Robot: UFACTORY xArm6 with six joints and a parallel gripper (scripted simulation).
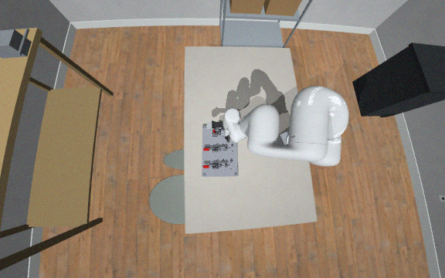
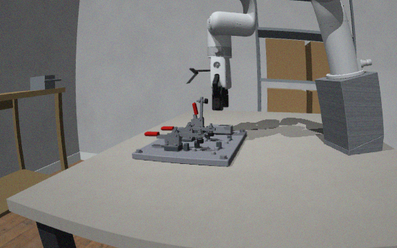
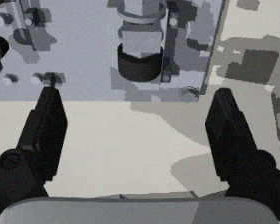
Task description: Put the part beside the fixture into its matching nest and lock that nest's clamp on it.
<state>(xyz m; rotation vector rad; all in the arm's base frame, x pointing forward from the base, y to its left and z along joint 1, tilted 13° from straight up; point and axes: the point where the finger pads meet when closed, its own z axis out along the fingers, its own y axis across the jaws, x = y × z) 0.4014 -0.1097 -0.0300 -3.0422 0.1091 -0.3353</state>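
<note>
Right now the grey block part is 7 cm below my hand. Also, from my hand: grey fixture plate 5 cm ahead, 11 cm to the left, 10 cm below.
</note>
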